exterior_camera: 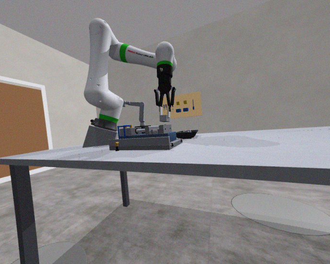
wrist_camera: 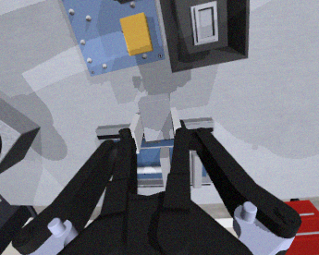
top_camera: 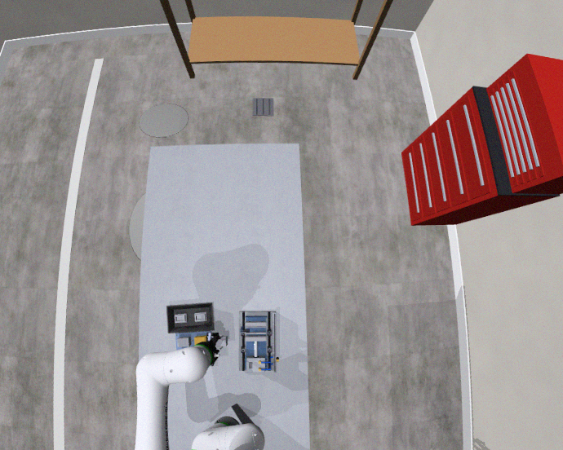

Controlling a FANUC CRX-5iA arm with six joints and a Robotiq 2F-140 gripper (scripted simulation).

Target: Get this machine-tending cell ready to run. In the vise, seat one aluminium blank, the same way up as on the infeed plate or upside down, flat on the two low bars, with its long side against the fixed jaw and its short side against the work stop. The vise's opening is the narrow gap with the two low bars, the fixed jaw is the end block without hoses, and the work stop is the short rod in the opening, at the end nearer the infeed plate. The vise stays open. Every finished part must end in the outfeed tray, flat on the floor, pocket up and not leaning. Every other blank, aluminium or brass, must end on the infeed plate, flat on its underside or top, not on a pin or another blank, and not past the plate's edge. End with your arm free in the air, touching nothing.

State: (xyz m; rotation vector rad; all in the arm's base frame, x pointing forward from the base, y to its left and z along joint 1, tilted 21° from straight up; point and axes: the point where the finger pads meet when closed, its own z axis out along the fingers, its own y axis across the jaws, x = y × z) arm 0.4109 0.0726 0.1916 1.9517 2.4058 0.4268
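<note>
My hand is 60 mm short of the black work stop rod, 110 mm to the left of it and 80 mm above it. The rest, counted from my hand: blue infeed plate (110 mm behind, 140 mm to the left, 170 mm below); hose-end block (90 mm behind, 190 mm to the right, 100 mm below); brass blank (60 mm behind, 110 mm to the left, 150 mm below).
</note>
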